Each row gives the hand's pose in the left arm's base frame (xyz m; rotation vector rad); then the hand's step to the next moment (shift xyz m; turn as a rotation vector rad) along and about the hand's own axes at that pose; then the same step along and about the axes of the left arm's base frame.
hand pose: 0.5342 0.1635 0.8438 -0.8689 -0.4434 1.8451
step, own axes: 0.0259 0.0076 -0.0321 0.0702 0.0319 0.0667
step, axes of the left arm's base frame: 0.0127 0.0175 -0.0360 -0.0858 0.0551 -0.0012
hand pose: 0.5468 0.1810 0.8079 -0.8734 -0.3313 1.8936
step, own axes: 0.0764 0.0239 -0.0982 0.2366 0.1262 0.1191
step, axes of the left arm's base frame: 0.0328 0.0409 -0.1153 -0.2280 0.1618 -0.0890
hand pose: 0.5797 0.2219 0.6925 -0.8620 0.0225 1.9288
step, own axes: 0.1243 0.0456 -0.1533 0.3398 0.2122 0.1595
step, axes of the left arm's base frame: 0.0164 0.0170 -0.2012 -0.3455 0.2122 -0.1468
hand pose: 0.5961 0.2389 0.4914 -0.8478 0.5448 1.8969
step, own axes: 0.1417 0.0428 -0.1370 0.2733 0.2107 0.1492
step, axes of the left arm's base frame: -0.0368 -0.0289 -0.1962 -0.3205 0.1669 -0.1036
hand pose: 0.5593 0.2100 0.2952 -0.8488 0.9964 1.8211
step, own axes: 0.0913 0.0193 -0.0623 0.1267 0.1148 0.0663
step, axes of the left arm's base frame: -0.0437 -0.0276 -0.0996 -0.1637 0.0697 -0.0444
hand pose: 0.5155 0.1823 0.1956 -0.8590 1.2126 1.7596
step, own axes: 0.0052 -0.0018 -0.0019 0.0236 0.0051 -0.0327
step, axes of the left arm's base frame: -0.0005 -0.0002 -0.0058 -0.0121 -0.0264 -0.0284
